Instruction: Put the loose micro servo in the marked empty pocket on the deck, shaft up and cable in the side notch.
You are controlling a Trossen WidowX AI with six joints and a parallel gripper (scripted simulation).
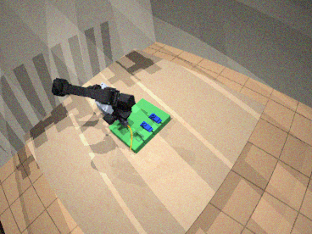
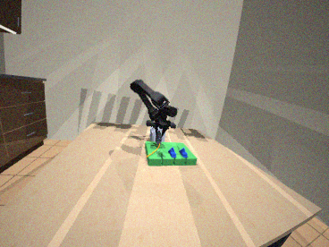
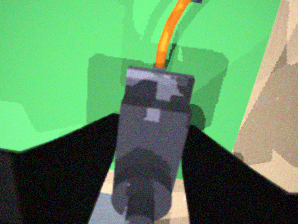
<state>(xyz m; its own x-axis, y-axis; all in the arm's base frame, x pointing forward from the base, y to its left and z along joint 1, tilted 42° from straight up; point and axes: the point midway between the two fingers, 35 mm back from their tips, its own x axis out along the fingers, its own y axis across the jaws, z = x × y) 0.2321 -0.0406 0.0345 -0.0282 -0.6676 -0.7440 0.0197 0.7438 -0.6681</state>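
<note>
The green deck is 10 cm below my gripper tip, 7 cm to the left of it and 1 cm behind it.
</note>
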